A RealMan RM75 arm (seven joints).
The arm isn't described. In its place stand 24 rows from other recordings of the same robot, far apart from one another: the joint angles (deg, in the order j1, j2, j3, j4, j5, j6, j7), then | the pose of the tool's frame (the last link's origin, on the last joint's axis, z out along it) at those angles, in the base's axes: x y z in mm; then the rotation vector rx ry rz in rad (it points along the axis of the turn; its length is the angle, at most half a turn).
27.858 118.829 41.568 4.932 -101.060 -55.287 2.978 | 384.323, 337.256, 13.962, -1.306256, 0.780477, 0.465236
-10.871 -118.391 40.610 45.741 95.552 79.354 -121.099 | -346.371, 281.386, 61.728, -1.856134, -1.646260, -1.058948
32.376 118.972 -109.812 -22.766 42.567 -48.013 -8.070 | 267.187, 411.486, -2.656, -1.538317, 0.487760, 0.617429
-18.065 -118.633 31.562 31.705 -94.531 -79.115 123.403 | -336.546, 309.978, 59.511, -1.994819, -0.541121, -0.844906
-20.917 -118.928 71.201 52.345 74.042 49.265 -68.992 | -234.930, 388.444, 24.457, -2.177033, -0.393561, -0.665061
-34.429 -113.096 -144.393 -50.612 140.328 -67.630 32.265 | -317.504, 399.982, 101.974, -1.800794, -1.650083, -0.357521
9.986 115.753 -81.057 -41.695 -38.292 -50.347 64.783 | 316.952, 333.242, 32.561, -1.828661, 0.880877, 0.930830
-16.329 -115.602 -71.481 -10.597 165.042 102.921 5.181 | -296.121, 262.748, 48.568, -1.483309, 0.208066, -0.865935
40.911 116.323 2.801 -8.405 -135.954 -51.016 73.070 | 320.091, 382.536, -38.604, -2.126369, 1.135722, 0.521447
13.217 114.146 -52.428 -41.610 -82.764 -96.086 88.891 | 290.273, 273.406, 57.839, -2.446845, 0.872008, 1.151735
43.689 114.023 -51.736 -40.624 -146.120 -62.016 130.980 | 270.695, 428.521, 28.595, -2.284093, 1.159119, -0.108811
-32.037 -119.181 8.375 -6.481 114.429 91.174 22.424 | -232.704, 284.419, -69.304, -2.019473, 0.622355, -0.773846
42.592 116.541 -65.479 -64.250 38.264 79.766 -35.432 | 172.581, 410.619, 25.003, -2.499057, 1.055364, -0.122268
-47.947 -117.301 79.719 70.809 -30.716 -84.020 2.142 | -117.550, 402.502, -0.855, -2.278845, -1.314563, 0.272366
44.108 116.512 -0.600 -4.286 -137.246 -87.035 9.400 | 212.719, 340.851, -54.686, -2.462775, -0.546129, 0.813015
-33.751 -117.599 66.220 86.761 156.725 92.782 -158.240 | -192.589, 371.110, 79.143, -2.199498, -1.174319, 0.328935
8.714 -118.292 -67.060 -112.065 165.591 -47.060 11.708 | -177.618, 264.188, -3.259, -2.152023, -0.732737, -0.036087
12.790 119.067 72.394 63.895 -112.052 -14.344 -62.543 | 238.466, 376.918, -9.733, -1.736982, 0.463688, 0.289180
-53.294 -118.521 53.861 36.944 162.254 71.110 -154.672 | -229.698, 417.342, -20.188, -2.225945, -1.462961, 0.401495
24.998 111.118 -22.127 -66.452 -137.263 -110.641 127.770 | 315.140, 284.644, 152.497, -2.306300, 1.552842, 0.323705
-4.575 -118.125 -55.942 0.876 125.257 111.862 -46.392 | -376.547, 153.565, 88.377, -1.067984, -0.517870, -1.285923
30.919 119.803 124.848 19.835 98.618 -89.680 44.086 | 224.773, 317.294, -37.513, -2.512897, 0.100460, 1.108946
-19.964 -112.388 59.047 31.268 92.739 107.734 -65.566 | -273.967, 248.059, 17.324, -2.898105, -0.379003, -1.083931
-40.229 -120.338 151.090 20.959 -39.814 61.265 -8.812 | -163.249, 351.393, -113.145, -2.218123, -0.152183, -0.962563
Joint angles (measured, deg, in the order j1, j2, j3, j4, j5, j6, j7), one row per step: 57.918 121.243 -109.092 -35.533 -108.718 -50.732 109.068; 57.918 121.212 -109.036 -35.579 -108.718 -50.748 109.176; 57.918 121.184 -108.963 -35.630 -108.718 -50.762 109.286; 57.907 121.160 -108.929 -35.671 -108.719 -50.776 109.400; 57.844 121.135 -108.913 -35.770 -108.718 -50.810 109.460; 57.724 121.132 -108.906 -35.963 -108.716 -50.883 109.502; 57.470 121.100 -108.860 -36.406 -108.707 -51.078 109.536; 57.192 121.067 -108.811 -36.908 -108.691 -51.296 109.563; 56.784 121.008 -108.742 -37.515 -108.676 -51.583 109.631; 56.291 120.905 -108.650 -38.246 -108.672 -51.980 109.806; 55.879 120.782 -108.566 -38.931 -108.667 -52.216 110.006
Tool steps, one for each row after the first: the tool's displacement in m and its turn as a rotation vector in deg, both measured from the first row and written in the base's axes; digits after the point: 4 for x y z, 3 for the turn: -0.0002 0.0003 0.0003 0.054 0.058 -0.101; -0.0005 0.0005 0.0006 0.115 0.133 -0.208; -0.0006 0.0007 0.0008 0.155 0.176 -0.317; -0.0006 0.0007 0.0010 0.160 0.229 -0.374; -0.0008 0.0002 0.0010 0.102 0.329 -0.398; -0.0013 -0.0005 0.0013 -0.034 0.554 -0.391; -0.0020 -0.0013 0.0016 -0.190 0.812 -0.363; -0.0023 -0.0024 0.0021 -0.372 1.112 -0.440; -0.0024 -0.0036 0.0030 -0.587 1.442 -0.629; -0.0029 -0.0042 0.0040 -0.635 1.780 -0.763
